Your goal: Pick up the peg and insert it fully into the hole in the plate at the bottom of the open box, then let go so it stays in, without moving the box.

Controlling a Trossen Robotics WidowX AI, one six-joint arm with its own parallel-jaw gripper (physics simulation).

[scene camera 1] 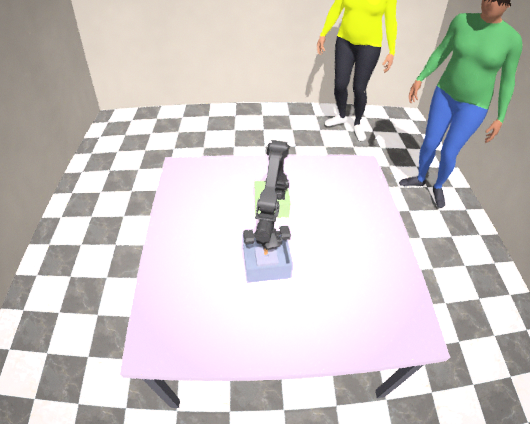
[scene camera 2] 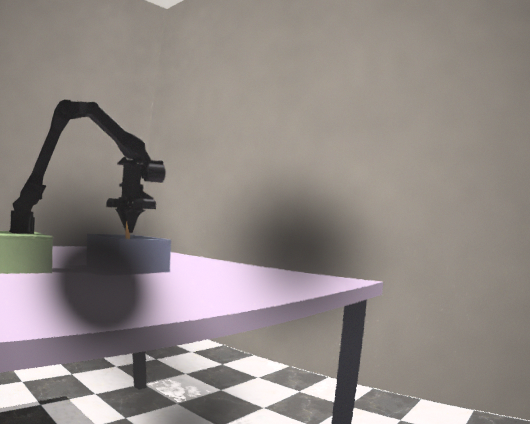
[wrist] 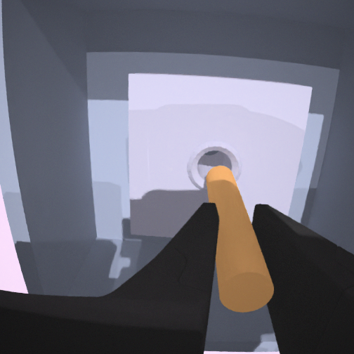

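Seen in the pictures: gripper, fingertip midpoint: (scene camera 2: 129,232); arm's base, origin of the base link: (scene camera 1: 278,195) (scene camera 2: 21,232).
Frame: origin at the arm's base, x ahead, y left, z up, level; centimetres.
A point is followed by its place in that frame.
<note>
My gripper (scene camera 1: 268,247) {x 33.3, y -5.7, z 1.4 cm} (scene camera 2: 130,230) {x 33.3, y -5.7, z 1.4 cm} (wrist: 233,215) points down over the box and is shut on the orange round peg (scene camera 1: 266,253) {x 33.4, y -5.5, z -2.6 cm} (scene camera 2: 127,232) {x 32.4, y -6.3, z 1.5 cm} (wrist: 236,245). In the wrist view the peg's far end overlaps the lower right part of the hole's pale raised ring (wrist: 192,167). Part of the hole still shows beyond it. The pale square plate (scene camera 1: 270,259) {x 35.6, y -3.8, z -3.8 cm} (wrist: 155,92) lies on the bottom of the open blue-grey box (scene camera 1: 268,273) {x 42.6, y -4.6, z -4.2 cm} (scene camera 2: 155,256) {x 37.9, y -14.3, z -4.8 cm} (wrist: 45,110). In scene camera 2 the near wall hides the peg's lower end. Whether the tip touches the plate cannot be told.
The box walls rise around the plate and close to the gripper. A green block (scene camera 1: 284,208) {x 5.9, y 3.0, z -3.1 cm} (scene camera 2: 30,255) {x 0.2, y -11.4, z -5.0 cm} is by the arm's base on the pink table (scene camera 1: 200,325) {x 65.0, y -31.3, z -9.7 cm} (scene camera 2: 240,295) {x 37.8, y -51.0, z -9.7 cm}. Two people, in yellow (scene camera 1: 362,22) and green (scene camera 1: 477,60) tops, stand beyond the table.
</note>
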